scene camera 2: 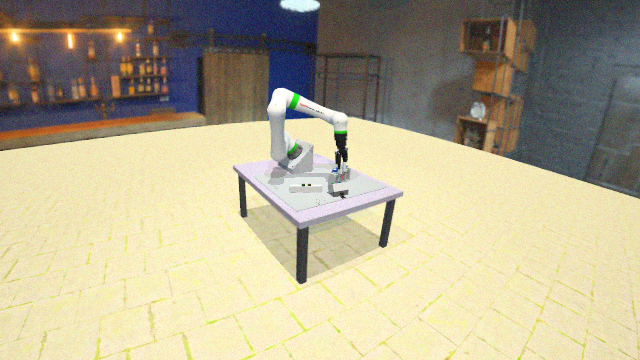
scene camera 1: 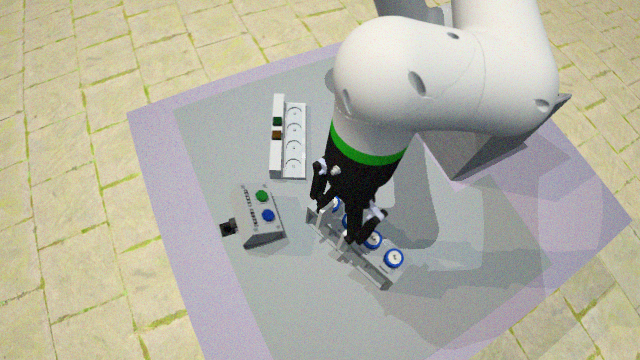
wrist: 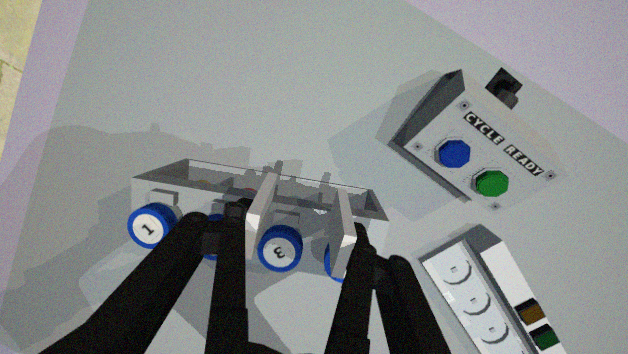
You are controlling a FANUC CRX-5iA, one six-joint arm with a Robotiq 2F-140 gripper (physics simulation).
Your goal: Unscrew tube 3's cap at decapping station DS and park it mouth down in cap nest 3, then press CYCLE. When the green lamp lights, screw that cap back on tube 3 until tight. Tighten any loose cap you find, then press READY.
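Frame: origin at the arm's base, x ahead, y left, z up, level; metres.
Seen in the pictures: gripper, fingertip midpoint: (scene camera 2: 342,172) (scene camera 1: 332,234) (wrist: 303,197); arm's base, origin of the base link: (scene camera 2: 295,152).
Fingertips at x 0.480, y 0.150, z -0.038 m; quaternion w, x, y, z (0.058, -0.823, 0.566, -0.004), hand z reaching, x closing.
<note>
Offsets run from my fingertips to a thing's top centre. "pt": to the spot under its first point.
My gripper (scene camera 1: 332,229) (scene camera 2: 341,171) (wrist: 303,197) is partly open, its pads on either side of cap 3 {dx -0.040, dy -0.007, dz +0.023 m} (wrist: 280,248), with gaps and nothing gripped. Cap 3 is blue with a white top and sits at tube 3's place in the grey station {pt dx -0.082, dy +0.115, dz -0.077 m} (scene camera 1: 385,281) (wrist: 142,192). Cap 1 {dx -0.085, dy +0.087, dz +0.023 m} (scene camera 1: 394,258) (wrist: 150,226) shows fully; cap 2 {dx -0.062, dy +0.040, dz +0.023 m} (scene camera 1: 372,239) and cap 4 {dx -0.017, dy -0.054, dz +0.023 m} (scene camera 1: 336,203) (wrist: 331,264) are partly hidden by the fingers in the wrist view. The cap nest strip (scene camera 1: 278,105) (scene camera 2: 306,188) (wrist: 500,265) shows no caps. Its green lamp {dx +0.006, dy -0.314, dz -0.045 m} (scene camera 1: 277,121) (wrist: 544,338) looks dark. Cap tightness cannot be told.
A sloped control box {dx +0.123, dy -0.111, dz -0.014 m} (scene camera 1: 265,237) (wrist: 427,117) carries the blue CYCLE button {dx +0.101, dy -0.089, dz -0.023 m} (scene camera 1: 268,215) (wrist: 454,153) and the green READY button {dx +0.100, dy -0.134, dz -0.023 m} (scene camera 1: 261,195) (wrist: 491,183). A small black block {pt dx +0.188, dy -0.110, dz -0.092 m} (scene camera 1: 228,228) (wrist: 504,86) stands beside it. The amber lamp {dx +0.020, dy -0.277, dz -0.045 m} (scene camera 1: 276,135) (wrist: 530,311) looks dark.
</note>
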